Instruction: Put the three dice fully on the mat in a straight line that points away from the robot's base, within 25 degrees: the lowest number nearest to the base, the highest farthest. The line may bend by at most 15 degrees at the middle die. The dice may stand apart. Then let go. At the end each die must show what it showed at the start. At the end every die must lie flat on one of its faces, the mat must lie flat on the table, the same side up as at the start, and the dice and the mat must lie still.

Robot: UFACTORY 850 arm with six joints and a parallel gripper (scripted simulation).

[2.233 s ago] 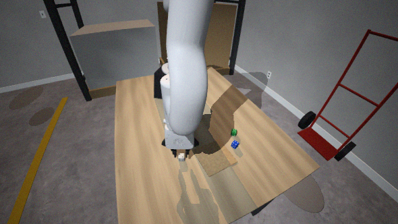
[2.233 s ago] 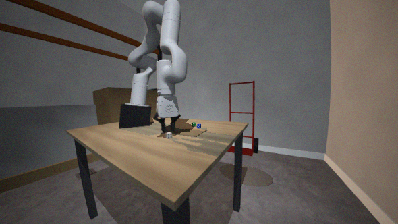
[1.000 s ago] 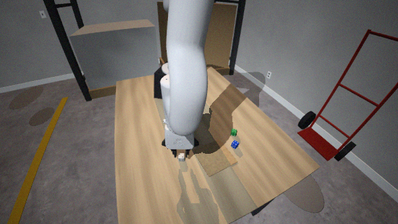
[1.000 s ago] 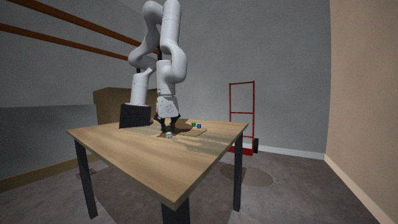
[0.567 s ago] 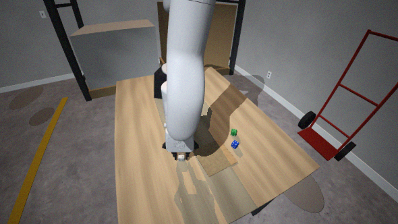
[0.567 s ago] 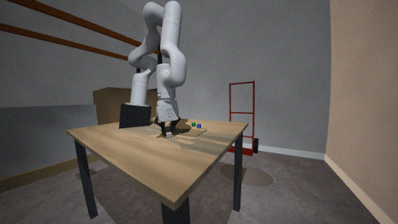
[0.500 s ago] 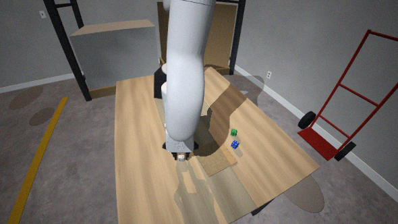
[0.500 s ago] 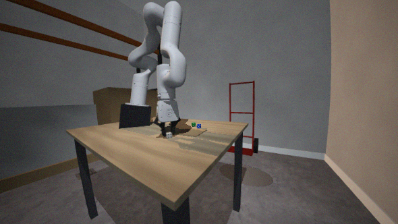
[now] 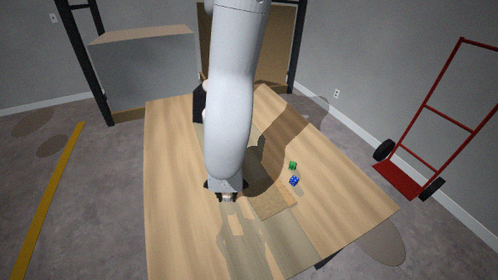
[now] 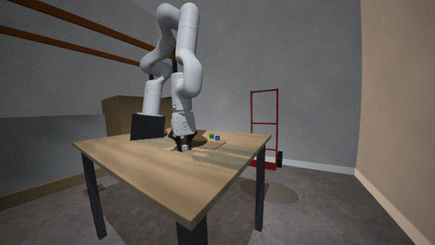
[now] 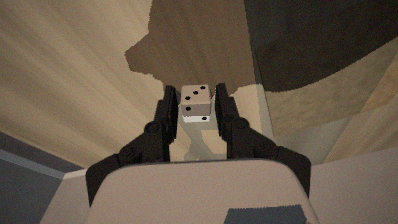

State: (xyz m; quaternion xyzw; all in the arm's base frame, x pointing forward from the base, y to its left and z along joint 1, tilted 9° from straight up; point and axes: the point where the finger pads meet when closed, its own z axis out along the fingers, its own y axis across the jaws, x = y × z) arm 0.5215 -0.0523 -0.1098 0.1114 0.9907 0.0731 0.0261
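The white die is 10 mm below my hand. Also, from my hand: green die: 270 mm to the left, 80 mm behind, 10 mm below; blue die: 250 mm to the left, 10 mm below, 10 mm behind; tan mat: 140 mm to the left, 20 mm below, 20 mm ahead.
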